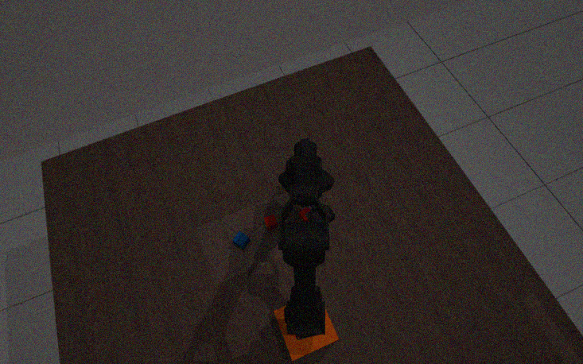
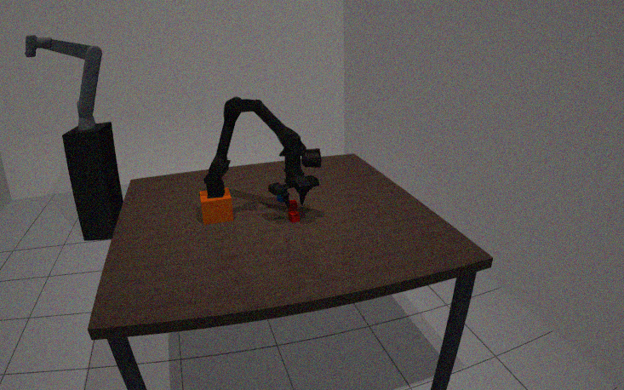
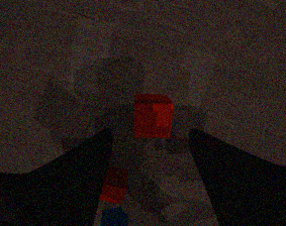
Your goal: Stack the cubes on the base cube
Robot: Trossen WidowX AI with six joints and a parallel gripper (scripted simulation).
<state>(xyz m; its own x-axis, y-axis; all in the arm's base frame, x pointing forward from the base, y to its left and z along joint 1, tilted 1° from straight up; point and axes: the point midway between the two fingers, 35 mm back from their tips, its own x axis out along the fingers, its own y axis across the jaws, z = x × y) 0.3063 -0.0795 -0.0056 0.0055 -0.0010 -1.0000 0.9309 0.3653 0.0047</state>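
The blue base cube is 3 cm behind my gripper tip, 21 cm to the left of it and 4 cm below it.
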